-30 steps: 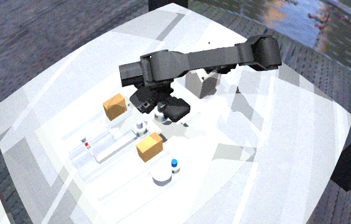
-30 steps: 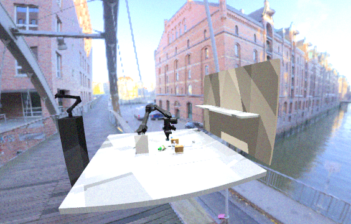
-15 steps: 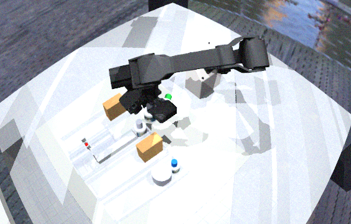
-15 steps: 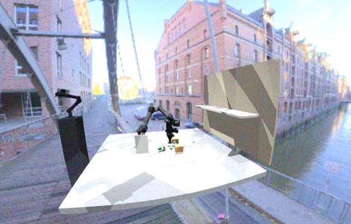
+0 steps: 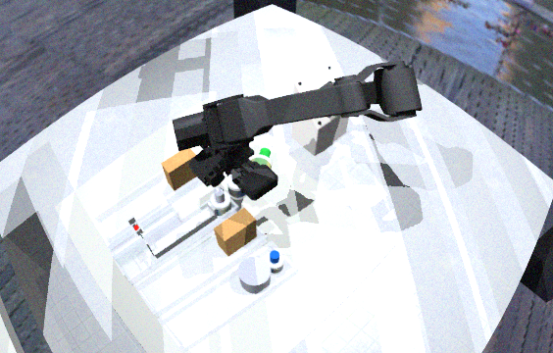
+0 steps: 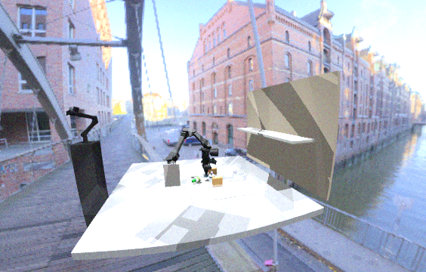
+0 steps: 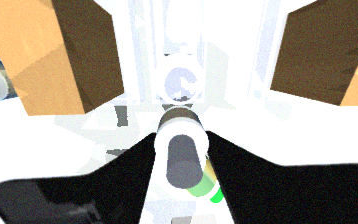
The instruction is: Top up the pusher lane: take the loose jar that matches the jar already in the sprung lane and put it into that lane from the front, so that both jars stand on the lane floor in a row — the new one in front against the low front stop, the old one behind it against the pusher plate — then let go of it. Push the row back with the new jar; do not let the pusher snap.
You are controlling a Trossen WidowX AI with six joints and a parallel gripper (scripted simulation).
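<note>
Right now my gripper tip is 19 cm short of the clear pusher lane, 4 cm to the left of it and 4 cm above it. The rest, counted from my gripper tip: red mark: 23 cm ahead, 6 cm to the right, 2 cm above.
</note>
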